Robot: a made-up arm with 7 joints.
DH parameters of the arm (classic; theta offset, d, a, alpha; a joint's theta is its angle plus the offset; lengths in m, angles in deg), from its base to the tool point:
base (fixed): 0 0 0 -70
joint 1: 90 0 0 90
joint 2: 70 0 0 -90
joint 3: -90 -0.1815 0.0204 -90
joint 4: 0 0 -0.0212 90
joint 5: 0 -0.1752 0 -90
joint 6: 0 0 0 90
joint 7: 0 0 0 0
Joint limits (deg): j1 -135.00..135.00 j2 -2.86..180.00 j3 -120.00..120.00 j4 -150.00..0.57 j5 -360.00..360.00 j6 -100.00..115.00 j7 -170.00..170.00
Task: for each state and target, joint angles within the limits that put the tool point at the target. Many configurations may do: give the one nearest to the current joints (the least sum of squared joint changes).
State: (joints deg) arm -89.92 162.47 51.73 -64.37 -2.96 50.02 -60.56
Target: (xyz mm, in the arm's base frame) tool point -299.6 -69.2 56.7
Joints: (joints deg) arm -93.54 177.75 58.20 -72.25 -2.96 50.02 -60.56
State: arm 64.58 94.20 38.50 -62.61 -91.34 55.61 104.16
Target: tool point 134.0 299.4 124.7
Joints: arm 51.34 115.11 49.51 -37.85 -91.34 55.61 104.16
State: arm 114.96 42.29 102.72 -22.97 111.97 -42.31 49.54
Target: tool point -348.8 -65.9 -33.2
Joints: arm 88.66 8.50 102.84 0.49 111.97 -42.31 49.54
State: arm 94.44 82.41 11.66 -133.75 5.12 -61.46 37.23
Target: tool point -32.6 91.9 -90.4
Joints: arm 109.05 73.90 17.68 -149.89 5.12 -61.46 37.23
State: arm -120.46 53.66 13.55 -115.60 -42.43 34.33 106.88
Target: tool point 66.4 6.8 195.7
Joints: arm -94.13 46.69 9.62 -123.03 -42.43 34.33 106.88
